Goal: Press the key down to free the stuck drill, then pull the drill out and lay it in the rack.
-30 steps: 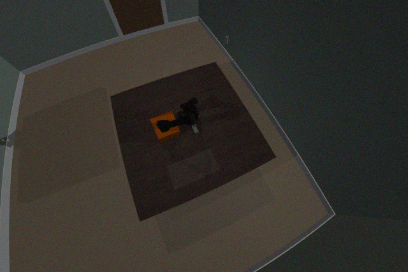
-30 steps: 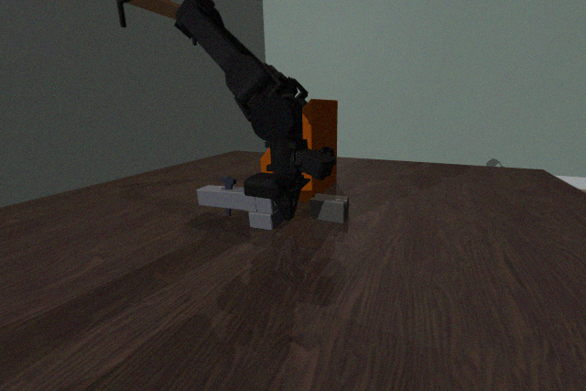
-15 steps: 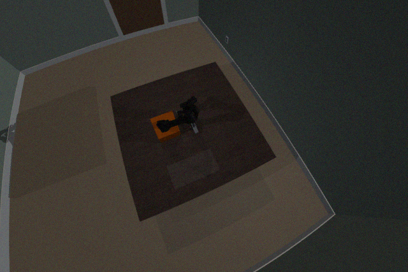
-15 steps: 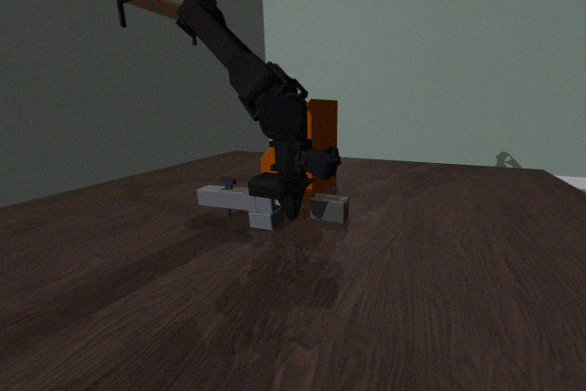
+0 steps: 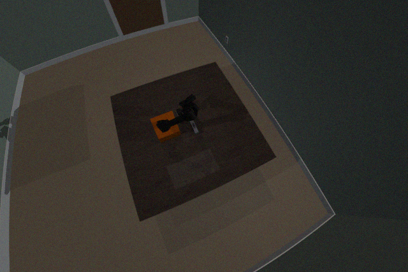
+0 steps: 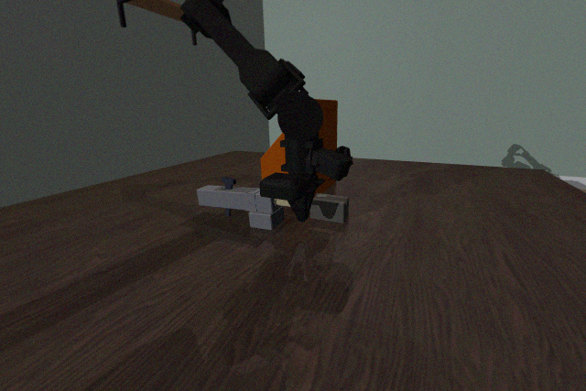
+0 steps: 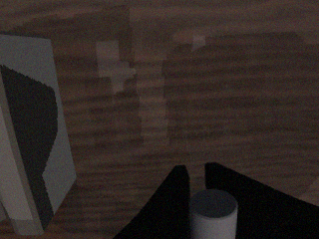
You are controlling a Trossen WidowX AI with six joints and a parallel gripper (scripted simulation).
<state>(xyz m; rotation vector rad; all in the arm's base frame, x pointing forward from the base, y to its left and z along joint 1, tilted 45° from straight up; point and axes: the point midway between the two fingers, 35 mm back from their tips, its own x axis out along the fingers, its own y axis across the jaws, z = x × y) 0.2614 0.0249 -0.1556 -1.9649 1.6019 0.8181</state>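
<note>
My gripper tip is now 50 mm to the left of the drill, 30 mm below it and 10 mm short of it. Round my gripper tip: rack: 80 mm behind, 10 mm to the left; dark key: 160 mm to the right, 30 mm above, 20 mm ahead; grey housing: 140 mm to the right, 20 mm ahead, 20 mm above.
</note>
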